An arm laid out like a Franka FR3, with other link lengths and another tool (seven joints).
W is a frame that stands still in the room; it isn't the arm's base.
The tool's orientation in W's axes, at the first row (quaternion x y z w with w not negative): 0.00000 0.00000 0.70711 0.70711
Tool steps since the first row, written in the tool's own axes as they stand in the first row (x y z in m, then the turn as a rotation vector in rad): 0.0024 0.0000 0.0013 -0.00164 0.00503 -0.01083; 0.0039 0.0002 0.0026 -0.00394 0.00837 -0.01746; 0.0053 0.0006 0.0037 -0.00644 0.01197 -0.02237; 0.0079 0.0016 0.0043 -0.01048 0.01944 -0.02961; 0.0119 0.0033 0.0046 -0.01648 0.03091 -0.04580; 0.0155 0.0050 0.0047 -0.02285 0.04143 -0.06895; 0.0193 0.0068 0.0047 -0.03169 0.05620 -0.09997; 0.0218 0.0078 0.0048 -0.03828 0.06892 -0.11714; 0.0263 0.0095 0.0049 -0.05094 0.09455 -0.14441
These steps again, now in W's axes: 0.0000 0.0024 0.0013 -0.00503 -0.00164 -0.01083; -0.0002 0.0039 0.0026 -0.00837 -0.00394 -0.01746; -0.0006 0.0053 0.0037 -0.01197 -0.00644 -0.02237; -0.0016 0.0079 0.0043 -0.01944 -0.01048 -0.02961; -0.0033 0.0119 0.0046 -0.03091 -0.01648 -0.04580; -0.0050 0.0155 0.0047 -0.04143 -0.02285 -0.06895; -0.0068 0.0193 0.0047 -0.05620 -0.03169 -0.09997; -0.0078 0.0218 0.0048 -0.06892 -0.03828 -0.11714; -0.0095 0.0263 0.0049 -0.09455 -0.05094 -0.14441
